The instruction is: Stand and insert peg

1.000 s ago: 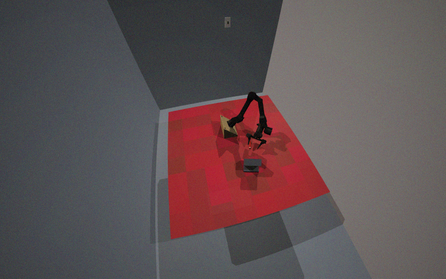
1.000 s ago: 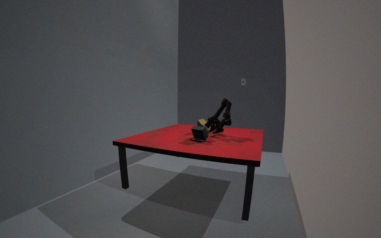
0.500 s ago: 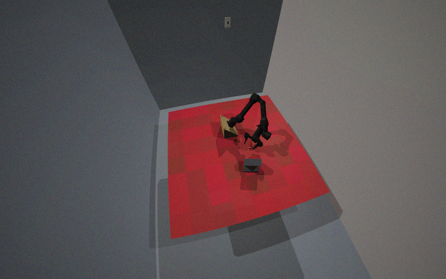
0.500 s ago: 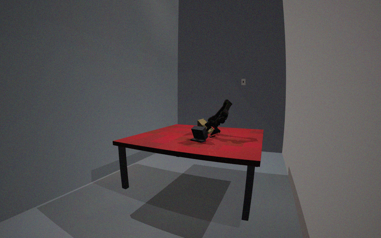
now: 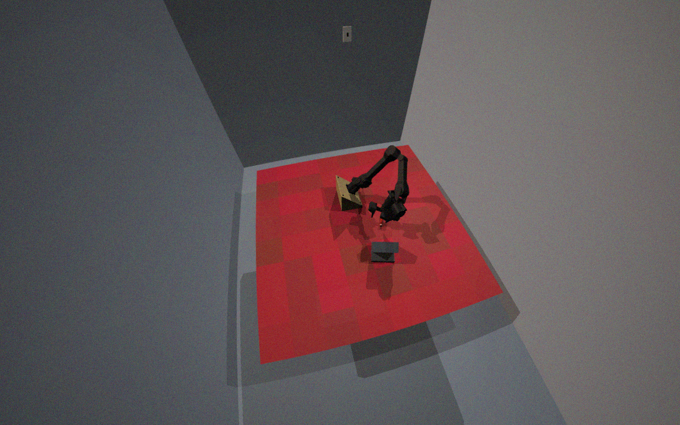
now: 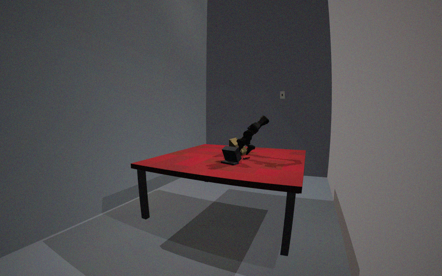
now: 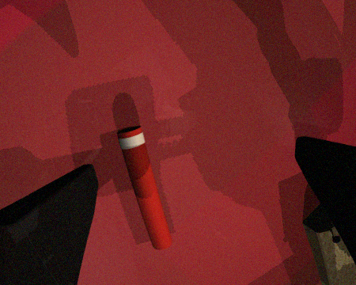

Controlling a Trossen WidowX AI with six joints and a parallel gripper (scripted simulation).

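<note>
My gripper tip is now 5 cm above the red peg and 2 cm to the right of it. The rest, counted from my gripper tip: grey sloped panel 18 cm ahead, 5 cm to the right, 2 cm above.
</note>
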